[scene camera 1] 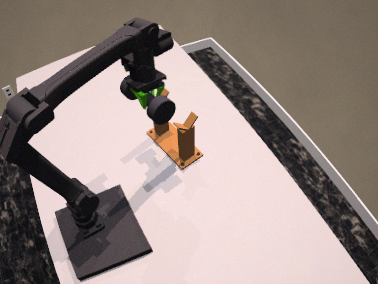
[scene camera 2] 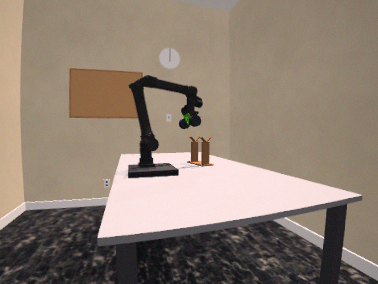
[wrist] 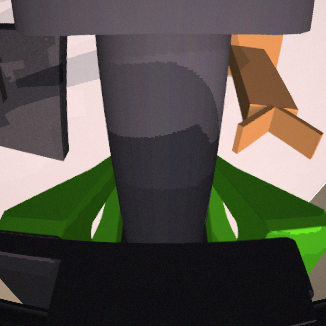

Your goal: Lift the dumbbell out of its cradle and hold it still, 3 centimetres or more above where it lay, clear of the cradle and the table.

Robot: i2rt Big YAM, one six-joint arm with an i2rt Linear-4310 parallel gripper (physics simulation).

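Places are measured from the arm's base along level axes (x left, y ahead, z down), in metres.
Where they show: gripper, fingertip midpoint: (scene camera 2: 190, 125) (wrist: 163, 160); arm's base, origin of the base link: (scene camera 1: 87, 219) (scene camera 2: 146, 165).
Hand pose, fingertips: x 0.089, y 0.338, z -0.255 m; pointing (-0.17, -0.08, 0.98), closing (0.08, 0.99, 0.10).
Note:
Each offset is from my fingertips to the centre of the thing. Level surfaces: height alone.
The dark grey dumbbell {dy +0.001, dx +0.018, dz -0.022 m} (scene camera 1: 161, 110) (scene camera 2: 195, 120) (wrist: 162, 115) is in the air, its bar roughly level. In the scene camera 2 view it hangs well above the cradle's V-shaped tops, apart from cradle and table. My gripper (scene camera 1: 149, 99) (scene camera 2: 188, 119) (wrist: 163, 160) with green fingers is shut on the dumbbell's handle, between the two round ends. The orange cradle {dy +0.091, dx +0.031, dz +0.184 m} (scene camera 1: 186, 142) (scene camera 2: 205, 153) (wrist: 265, 82) stands upright on the table, with two posts on a flat base. In the scene camera 1 view the dumbbell's near end hides part of its far post.
The white table {dz +0.286 m} (scene camera 1: 240, 200) (scene camera 2: 225, 200) carries the cradle and the arm's dark square base plate (scene camera 1: 125, 220) (scene camera 2: 160, 171) (wrist: 37, 110). The base plate is to the left of the cradle in the scene camera 2 view. A table edge runs behind the cradle.

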